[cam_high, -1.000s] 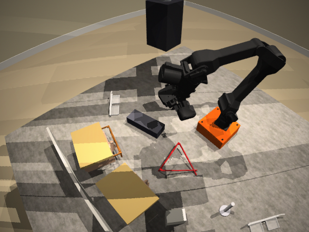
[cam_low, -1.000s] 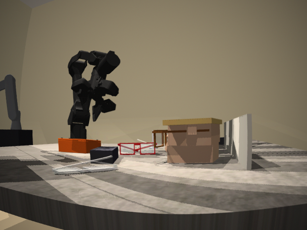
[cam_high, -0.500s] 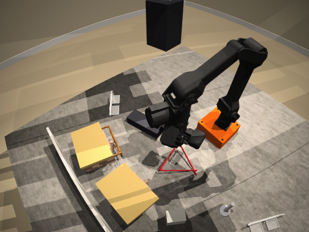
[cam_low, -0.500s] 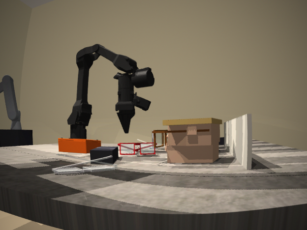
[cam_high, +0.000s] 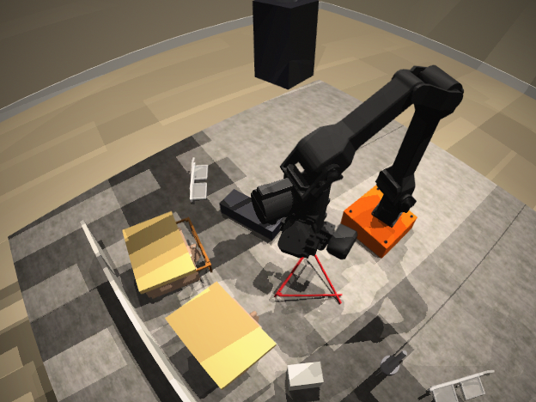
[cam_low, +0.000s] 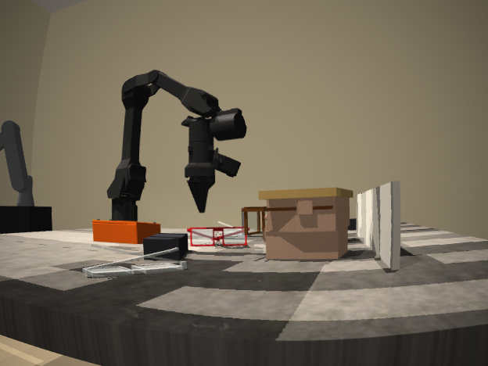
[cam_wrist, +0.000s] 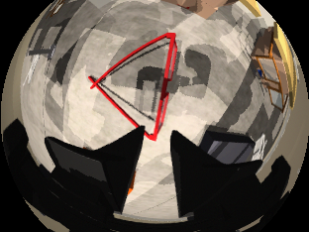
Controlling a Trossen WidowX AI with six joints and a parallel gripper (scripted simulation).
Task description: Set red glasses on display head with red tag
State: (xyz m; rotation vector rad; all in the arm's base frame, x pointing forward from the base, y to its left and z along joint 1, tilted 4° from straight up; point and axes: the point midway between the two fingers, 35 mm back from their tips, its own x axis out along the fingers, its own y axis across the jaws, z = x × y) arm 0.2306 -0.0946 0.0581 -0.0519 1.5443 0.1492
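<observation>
The stand is 29 cm to the left of my gripper tip, 8 cm ahead of it and 5 cm below it. From my gripper tip the other things lie so: small white box 20 cm ahead, 16 cm to the left, 5 cm below; then white wall strip 35 cm ahead, 13 cm to the right, 2 cm below; then display head 21 cm to the right, 19 cm ahead, 2 cm below.
</observation>
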